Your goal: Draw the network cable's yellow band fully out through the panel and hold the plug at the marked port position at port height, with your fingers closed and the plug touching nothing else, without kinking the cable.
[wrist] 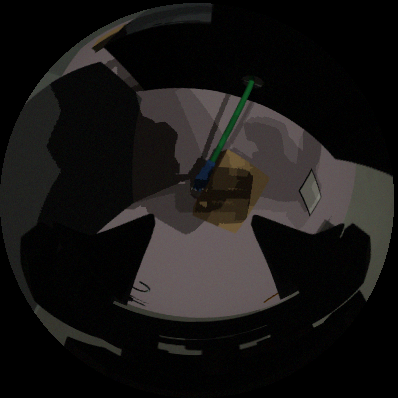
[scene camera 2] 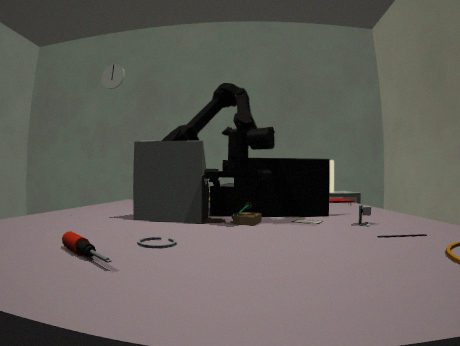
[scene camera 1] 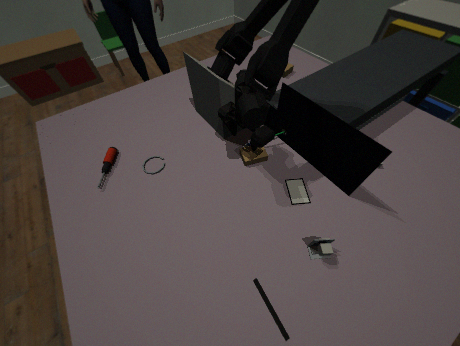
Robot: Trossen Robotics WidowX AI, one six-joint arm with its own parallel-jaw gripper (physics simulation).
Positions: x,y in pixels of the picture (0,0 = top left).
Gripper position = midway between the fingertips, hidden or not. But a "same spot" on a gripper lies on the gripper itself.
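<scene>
I can see my gripper in the wrist view, and I can see it in scene camera 2 too. One spot on the gripper is the same spot in both, (wrist: 296,259) and (scene camera 2: 254,186). My gripper is also there in scene camera 1 (244,142).
</scene>
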